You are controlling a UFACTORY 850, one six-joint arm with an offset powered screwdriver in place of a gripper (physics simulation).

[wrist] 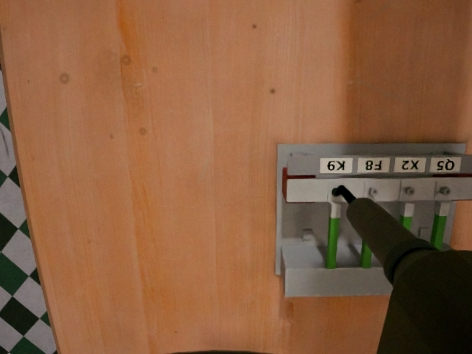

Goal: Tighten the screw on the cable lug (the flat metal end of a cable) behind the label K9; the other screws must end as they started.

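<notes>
The white label K9 (336, 165) is upside down in the view, at the left end of a label row. Below it in the view, the dark K9 screw (335, 192) sits on the white terminal bar, partly hidden by the bit. A cable with a green sleeve (332, 242) runs down from its pale lug. My screwdriver (341, 190), which has no fingers, has its black bit tip over the K9 screw; contact and seating cannot be told. The F8 screw (373, 191), X2 screw (409, 191) and Q5 screw (444, 190) are grey and stand to the right.
The labels F8 (373, 165), X2 (410, 165) and Q5 (445, 165) continue the row. A grey trough (335, 282) lies across the cables' lower ends. The screwdriver body hides the block's lower right. The wooden table (175, 175) ends at the left above a checkered floor (20, 265).
</notes>
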